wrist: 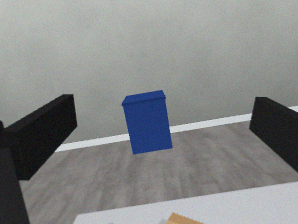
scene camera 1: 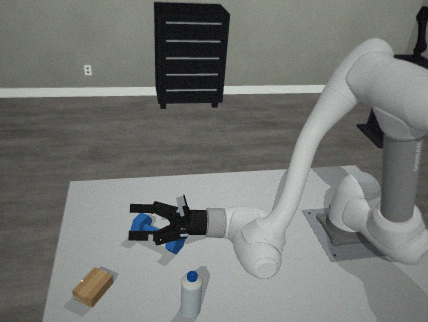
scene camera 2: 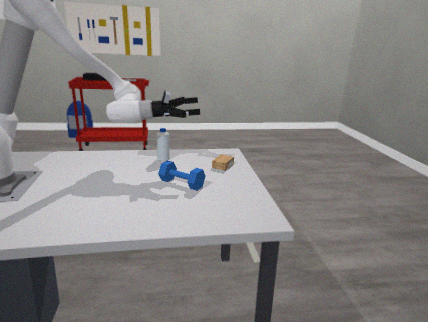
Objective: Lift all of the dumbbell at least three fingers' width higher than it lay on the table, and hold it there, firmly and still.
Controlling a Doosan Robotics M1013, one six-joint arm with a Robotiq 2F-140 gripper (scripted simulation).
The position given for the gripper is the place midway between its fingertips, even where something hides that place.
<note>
In view: the gripper (scene camera 1: 129, 221).
The gripper shows as well in the wrist view (wrist: 163, 112).
</note>
